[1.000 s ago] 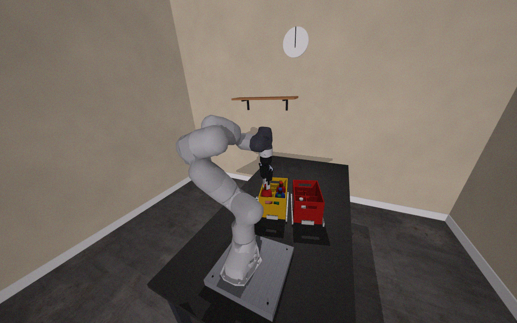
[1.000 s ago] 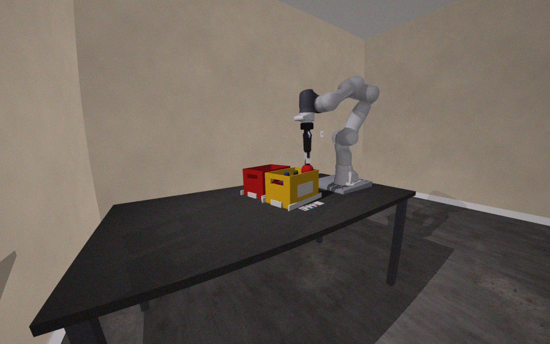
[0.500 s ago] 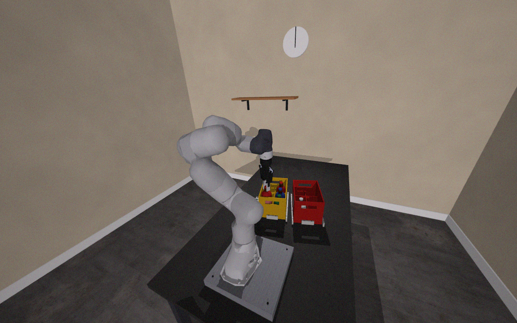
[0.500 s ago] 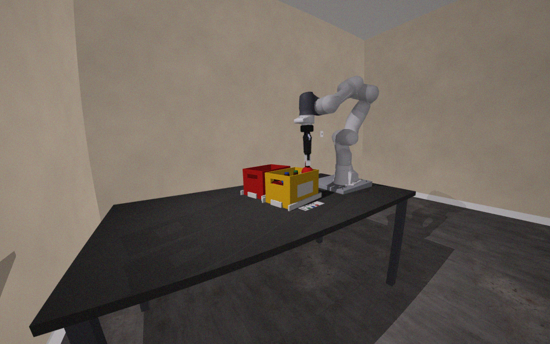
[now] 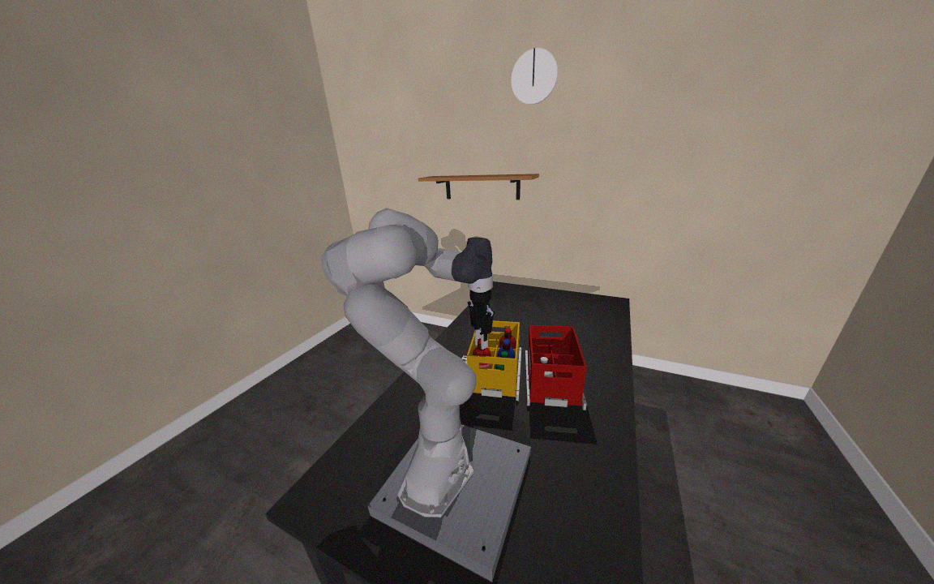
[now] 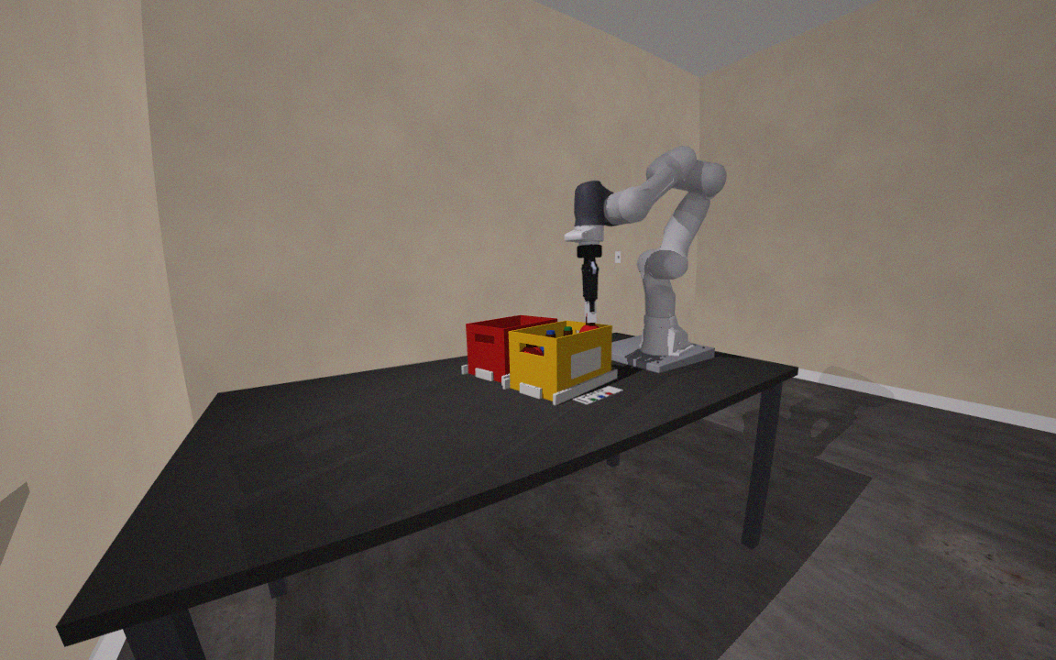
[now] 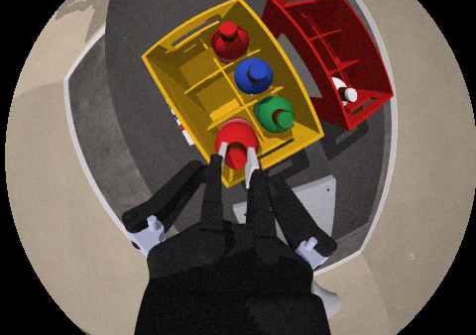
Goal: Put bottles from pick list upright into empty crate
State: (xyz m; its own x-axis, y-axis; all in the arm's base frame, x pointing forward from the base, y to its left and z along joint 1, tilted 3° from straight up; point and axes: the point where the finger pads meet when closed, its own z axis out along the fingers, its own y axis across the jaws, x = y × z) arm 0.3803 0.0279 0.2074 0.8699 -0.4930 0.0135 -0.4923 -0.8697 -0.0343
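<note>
Now: the green-labelled bottle 20 mm ahead of my hand, 90 mm to the right of it and 130 mm below it. The rest, counted from my hand: yellow crate: 90 mm ahead, 20 mm to the right, 140 mm below; then blue-labelled bottle: 100 mm ahead, 70 mm to the right, 130 mm below; then pick list: 70 mm ahead, 120 mm to the left, 220 mm below.
</note>
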